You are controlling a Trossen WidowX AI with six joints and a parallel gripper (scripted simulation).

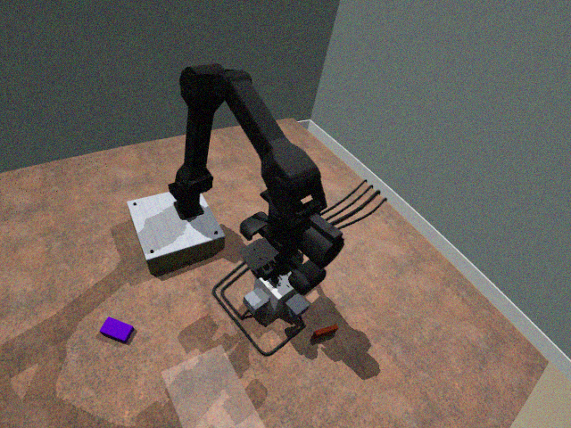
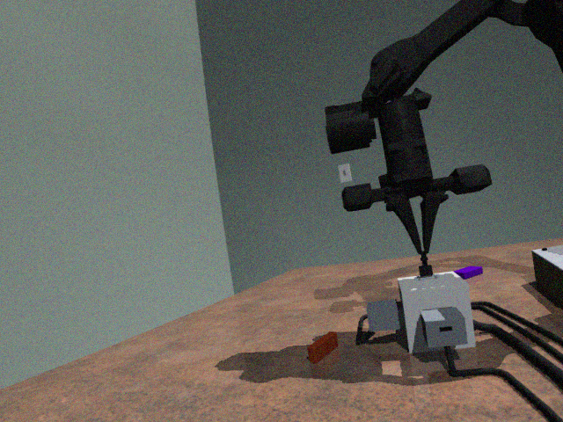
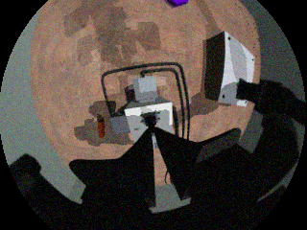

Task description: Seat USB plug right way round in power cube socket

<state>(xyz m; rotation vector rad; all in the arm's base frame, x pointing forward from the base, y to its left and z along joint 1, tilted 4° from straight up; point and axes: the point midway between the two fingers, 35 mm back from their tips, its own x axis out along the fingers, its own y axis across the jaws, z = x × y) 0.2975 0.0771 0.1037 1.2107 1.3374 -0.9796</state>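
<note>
My gripper tip is 20 mm above the dark USB plug. The rest, counted from my gripper tip: orange block: 140 mm ahead, 60 mm to the left, 100 mm below; then purple block: 70 mm behind, 340 mm to the right, 100 mm below.
</note>
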